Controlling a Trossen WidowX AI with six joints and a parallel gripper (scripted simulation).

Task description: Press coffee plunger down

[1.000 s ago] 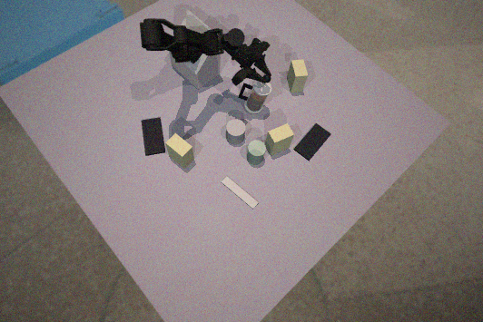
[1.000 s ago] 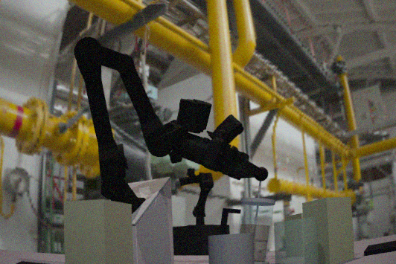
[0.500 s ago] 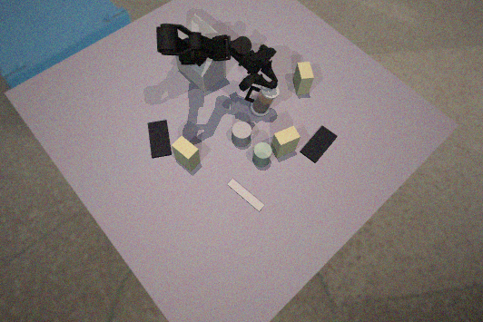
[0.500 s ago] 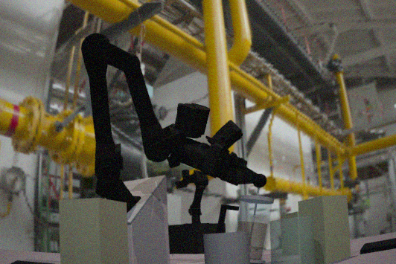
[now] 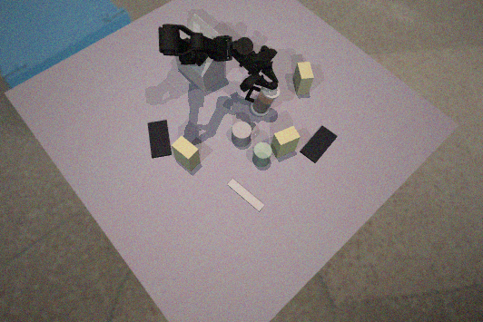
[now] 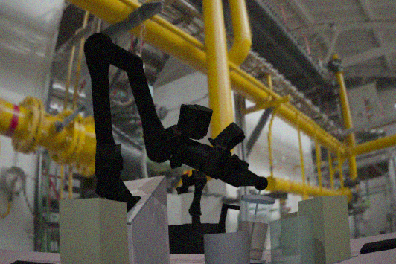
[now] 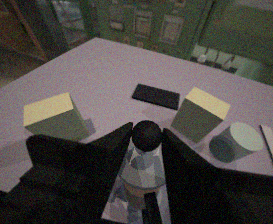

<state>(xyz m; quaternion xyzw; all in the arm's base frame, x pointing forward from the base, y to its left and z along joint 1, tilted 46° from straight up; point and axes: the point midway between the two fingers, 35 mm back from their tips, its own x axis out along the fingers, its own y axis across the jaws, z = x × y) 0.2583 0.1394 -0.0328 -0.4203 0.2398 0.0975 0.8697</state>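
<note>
Now: the coffee press 80 mm below my gripper tip, 30 mm behind it and 20 mm to the right of it. From my gripper tip the other things lie so: pale green cylinder: 160 mm to the right, 150 mm ahead, 130 mm below; then white strip: 290 mm to the right, 220 mm ahead, 170 mm below; then grey cylinder: 170 mm to the right, 140 mm below, 30 mm ahead.
</note>
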